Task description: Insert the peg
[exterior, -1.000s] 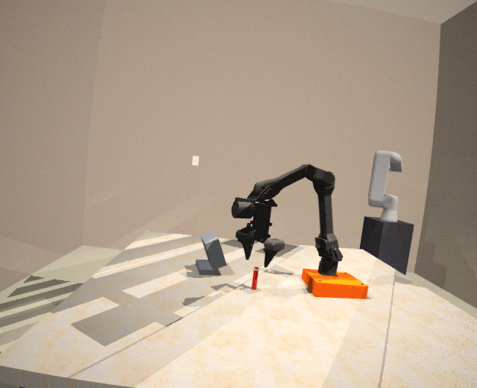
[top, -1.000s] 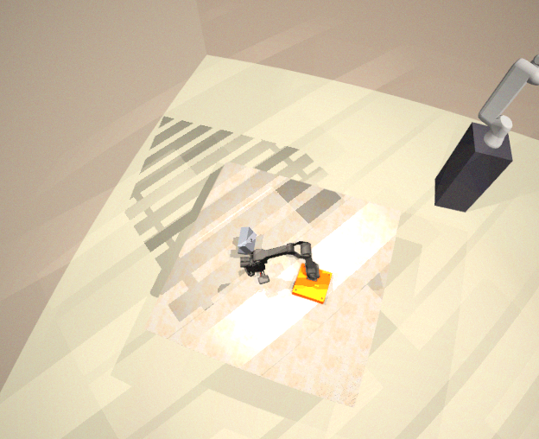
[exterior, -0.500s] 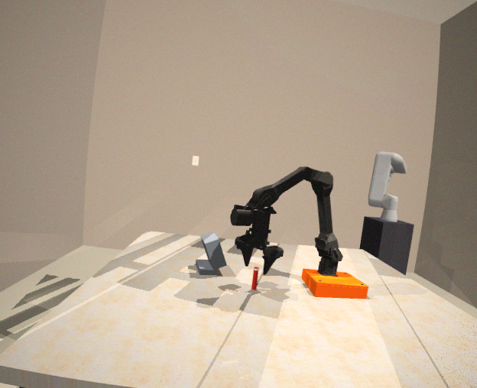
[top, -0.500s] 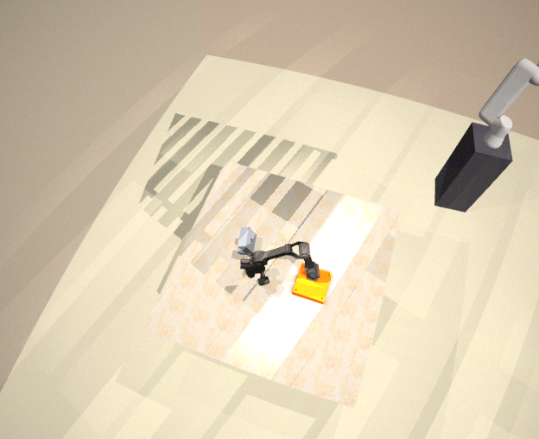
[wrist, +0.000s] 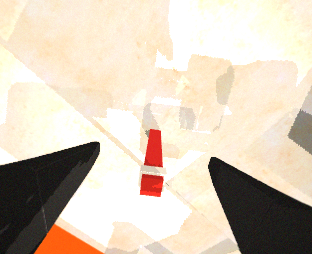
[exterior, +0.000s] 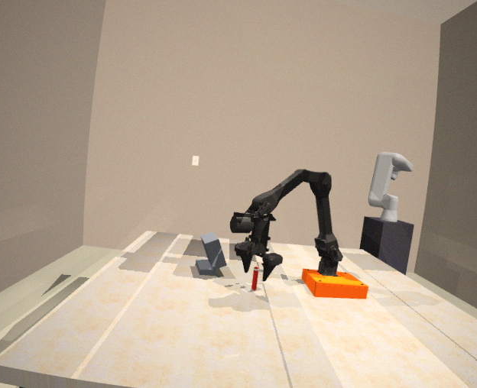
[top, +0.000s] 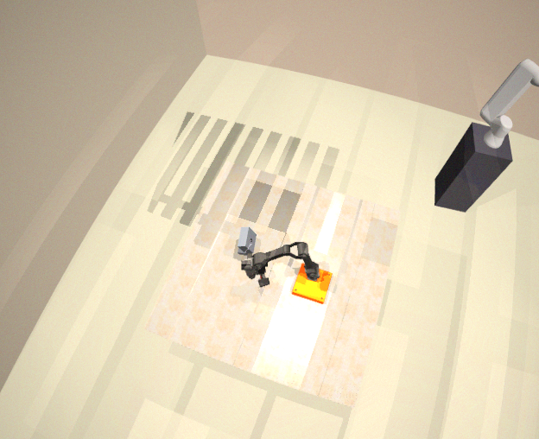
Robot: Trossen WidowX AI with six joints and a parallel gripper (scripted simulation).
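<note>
Now: the red square peg 1 cm above my gripper tip. The rest, counted from my gripper tip: panel 14 cm ahead, 19 cm to the right, 4 cm above.
</note>
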